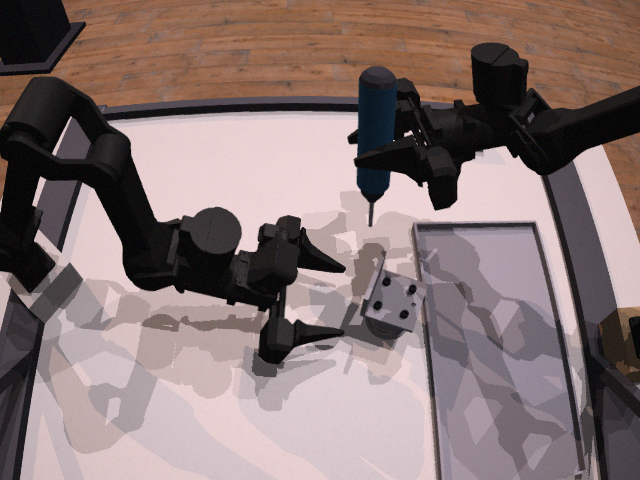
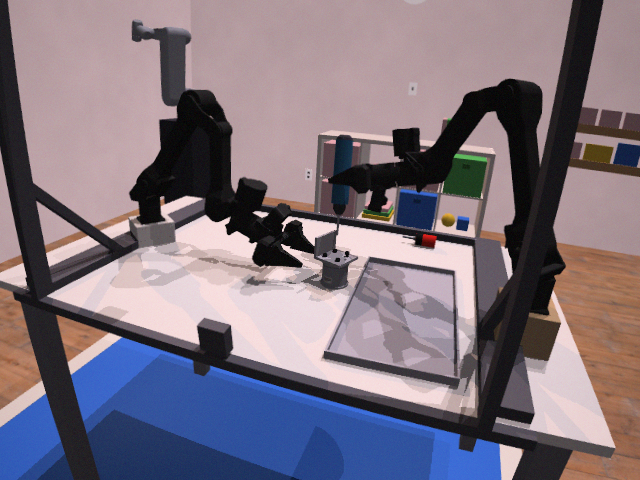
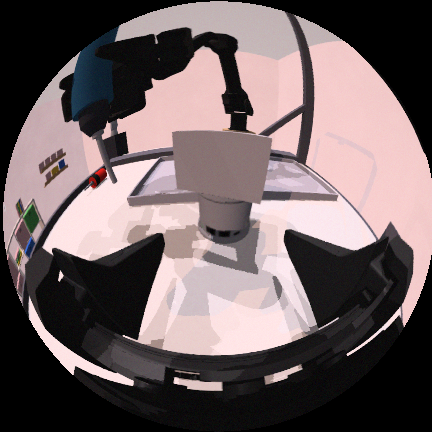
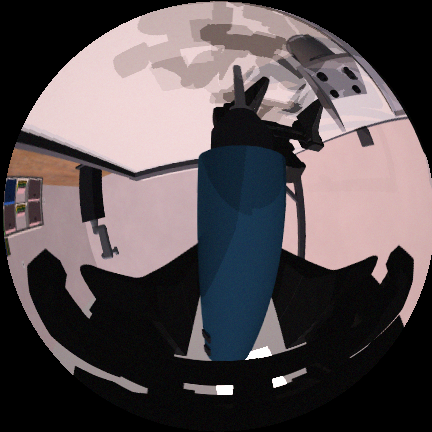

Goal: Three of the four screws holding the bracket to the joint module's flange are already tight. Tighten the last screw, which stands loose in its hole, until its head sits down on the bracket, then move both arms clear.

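Places are measured from the left arm's base along level axes (x ahead, y left, z up), in centimetres.
Pixels of known places: left gripper, fingertip midpoint: [image 1: 344,301] [image 2: 310,258] [image 3: 225,237] [image 4: 298,88]; right gripper, fingertip midpoint: [image 1: 350,151] [image 2: 329,180] [image 4: 233,246]; left arm's base, link origin: [image 1: 33,267] [image 2: 150,219]; right arm's base, link origin: [image 3: 237,129].
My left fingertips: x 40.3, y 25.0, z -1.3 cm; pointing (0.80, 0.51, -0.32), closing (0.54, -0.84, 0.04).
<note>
For each thing: its top centre in the pictures, then the offset to it from my left fingertips.
- upright joint module, top centre: [image 3: 226,174] [image 1: 395,299] [image 2: 336,257] dx +5.6, dy +3.1, dz +1.9 cm
- screw, top centre: [image 1: 413,287] [image 2: 347,251] dx +6.8, dy +5.2, dz +3.3 cm
- blue screwdriver, top centre: [image 1: 385,81] [image 4: 247,353] [image 2: 344,135] dx -4.1, dy +11.1, dz +27.1 cm
- shallow grey tray, top centre: [image 1: 503,346] [image 2: 403,302] [image 3: 242,165] dx +22.2, dy +8.0, dz -2.8 cm
- red-handled tool, top centre: [image 2: 419,233] [image 3: 92,175] dx -0.9, dy +39.2, dz -1.0 cm
- dark block, top centre: [image 2: 214,323] [image 3: 395,228] [image 4: 367,145] dx +15.9, dy -29.9, dz +1.3 cm
The bracket [image 1: 395,299] [image 2: 325,242] [image 3: 222,165] [image 4: 341,82] sits on the upright joint module [image 1: 385,330] [image 2: 334,277] [image 3: 224,215]. Black screw heads show at its corners; one screw [image 1: 412,288] [image 2: 346,253] [image 4: 350,73] looks slightly taller than the others, but its exact seating is unclear. My left gripper [image 1: 344,300] [image 2: 307,259] [image 3: 225,237] is open and empty beside the module, apart from it. My right gripper [image 1: 354,150] [image 2: 330,179] [image 4: 233,246] is shut on the blue screwdriver [image 1: 373,134] [image 2: 342,160] [image 3: 92,80] [image 4: 242,225], held upright, its tip raised off the screws and behind the bracket.
A shallow grey tray [image 1: 475,224] [image 2: 413,265] lies to the right of the module. A red-handled tool [image 2: 428,240] [image 3: 97,178] lies near the table's back edge. A dark block [image 2: 215,338] is at the front rail. Frame posts stand at the table's sides.
</note>
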